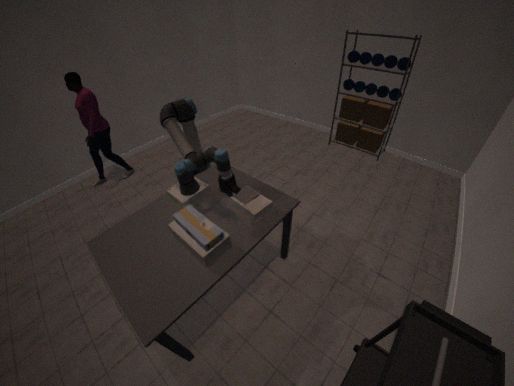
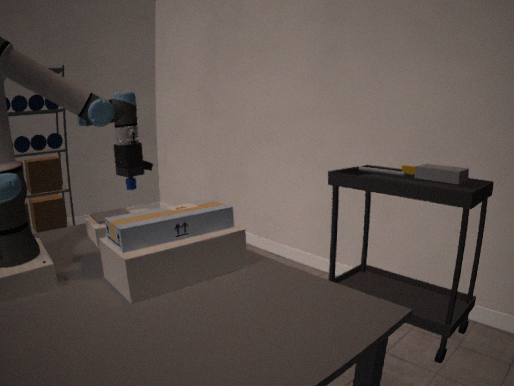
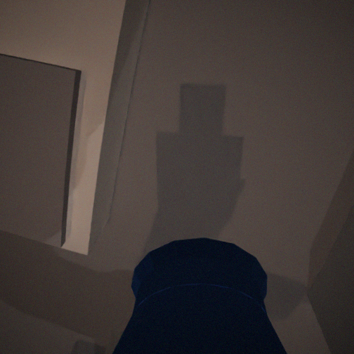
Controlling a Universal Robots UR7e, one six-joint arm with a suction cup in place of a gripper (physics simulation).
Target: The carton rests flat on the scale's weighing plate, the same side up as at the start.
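Seen in the pictures: hand, tool point: (image 1: 230, 195) (image 2: 131, 188); arm's base, link origin: (image 1: 189, 189) (image 2: 15, 256).
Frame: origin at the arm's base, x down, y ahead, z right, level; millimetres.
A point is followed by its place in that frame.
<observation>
The carton (image 1: 192, 226) @[x -103, y 382, z 305 mm] (image 2: 172, 232) @[x -67, y 344, z 333 mm], light blue with an orange tape strip, lies flat on a pale block (image 1: 214, 254) @[x 6, y 551, z 334 mm] (image 2: 185, 270) @[x 26, y 343, z 376 mm]; two up arrows on its side point upward. The scale (image 1: 260, 204) @[x 5, y 555, z -143 mm] (image 2: 95, 232) @[x 19, y 314, z -97 mm] (image 3: 60, 30), a low pale body with a flat grey weighing plate (image 1: 248, 194) @[x -13, y 436, z -170 mm] (image 2: 107, 216) @[x -13, y 394, z -151 mm] (image 3: 35, 150), stands farther back on the table. No carton is on the plate's visible part. My gripper (image 1: 230, 195) (image 2: 131, 184) (image 3: 200, 260), a blue suction cup pointing down, is open and empty. It hangs above the table beside the scale, on the side toward the block.
The table (image 1: 145, 280) @[x 73, y 294, z 667 mm] (image 2: 260, 330) @[x 73, y 308, z 654 mm] (image 3: 280, 75) carries the arm's base plate (image 1: 175, 191) @[x 6, y -88, z 77 mm] near the block. A dark cart (image 2: 400, 183) with a grey box (image 2: 441, 173) stands beyond the table. A shelf rack (image 1: 382, 70) stands at the wall. A person (image 1: 92, 112) walks behind the arm.
</observation>
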